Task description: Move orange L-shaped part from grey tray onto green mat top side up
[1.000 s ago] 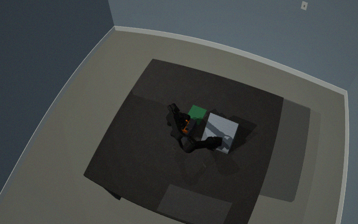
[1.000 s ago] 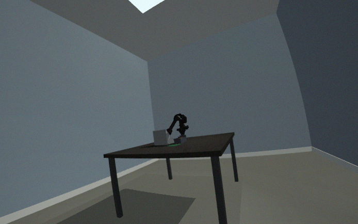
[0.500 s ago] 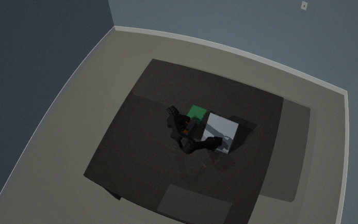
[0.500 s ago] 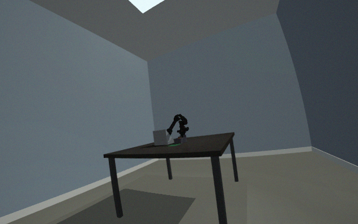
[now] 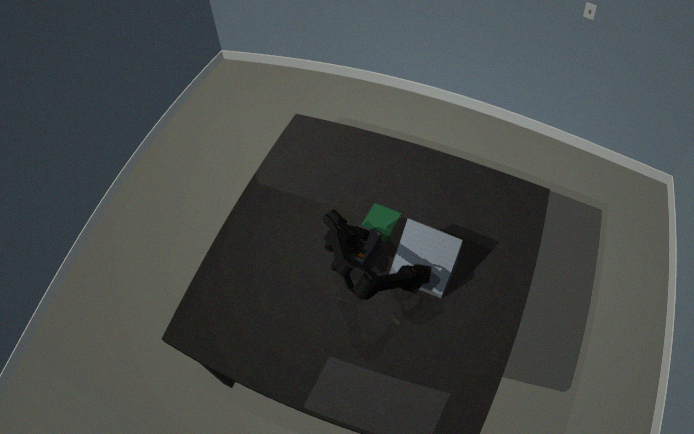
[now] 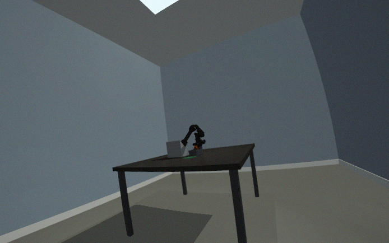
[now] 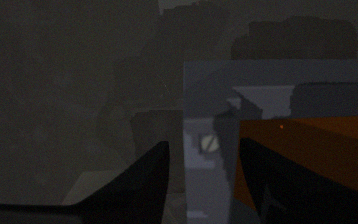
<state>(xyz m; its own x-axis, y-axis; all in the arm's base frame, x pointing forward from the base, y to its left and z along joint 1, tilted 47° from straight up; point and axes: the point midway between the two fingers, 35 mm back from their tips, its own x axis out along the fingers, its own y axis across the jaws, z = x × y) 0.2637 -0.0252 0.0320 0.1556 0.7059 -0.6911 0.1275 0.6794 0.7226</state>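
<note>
The orange L-shaped part is 20 mm behind my gripper tip, 50 mm to the right of it and 10 mm above it. From my gripper tip the other things lie so: green mat (40 mm behind, 220 mm to the right, 50 mm below).
</note>
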